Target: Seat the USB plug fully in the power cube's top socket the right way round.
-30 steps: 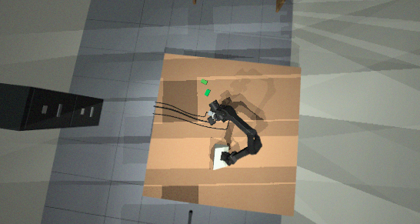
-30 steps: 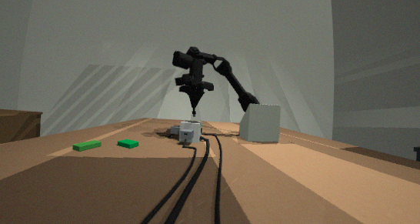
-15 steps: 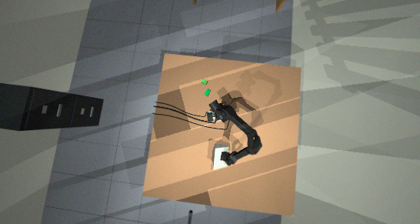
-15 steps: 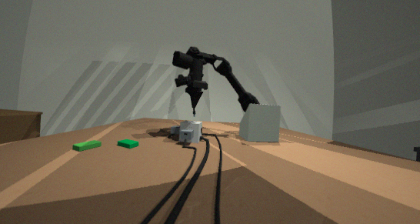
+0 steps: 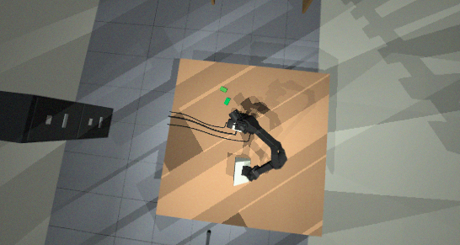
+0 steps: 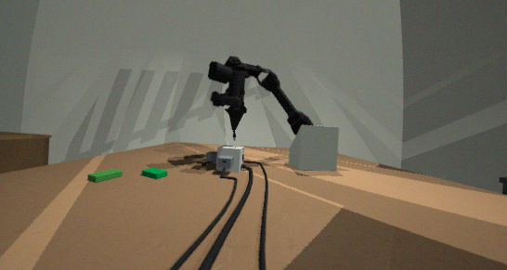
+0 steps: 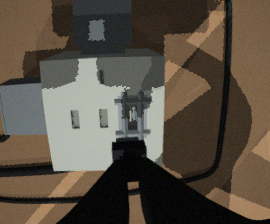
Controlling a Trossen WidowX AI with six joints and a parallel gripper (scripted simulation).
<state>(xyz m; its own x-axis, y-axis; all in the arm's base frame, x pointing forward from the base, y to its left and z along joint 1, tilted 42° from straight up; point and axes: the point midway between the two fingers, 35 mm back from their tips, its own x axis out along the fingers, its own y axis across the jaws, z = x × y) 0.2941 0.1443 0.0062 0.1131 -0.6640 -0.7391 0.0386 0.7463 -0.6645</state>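
The USB plug is 20 mm below my gripper tip.
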